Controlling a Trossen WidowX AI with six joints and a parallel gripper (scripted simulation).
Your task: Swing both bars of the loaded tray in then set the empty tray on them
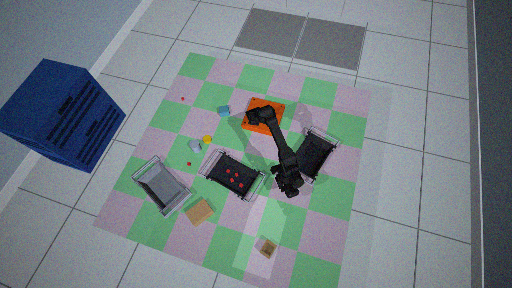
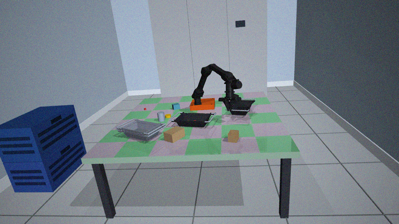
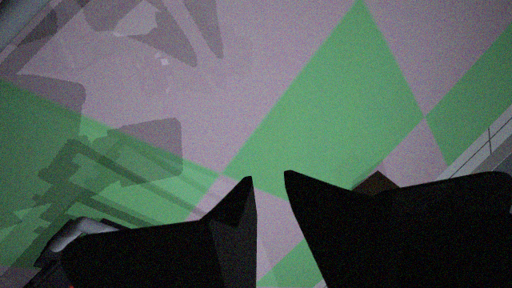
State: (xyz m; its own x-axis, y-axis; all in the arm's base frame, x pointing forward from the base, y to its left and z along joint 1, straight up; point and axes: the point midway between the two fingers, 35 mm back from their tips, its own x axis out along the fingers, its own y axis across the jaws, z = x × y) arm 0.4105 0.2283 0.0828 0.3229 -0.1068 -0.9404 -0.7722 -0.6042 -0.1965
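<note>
Now: the red block 55 cm to the right of my gripper tip, 9 cm below it and 9 cm behind it. The rest, counted from my gripper tip: small box (28 cm ahead, 8 cm below, 2 cm to the right); then black tray (24 cm behind, 14 cm to the left, 5 cm below); then yellow disc (49 cm to the right, 27 cm behind, 9 cm below).
</note>
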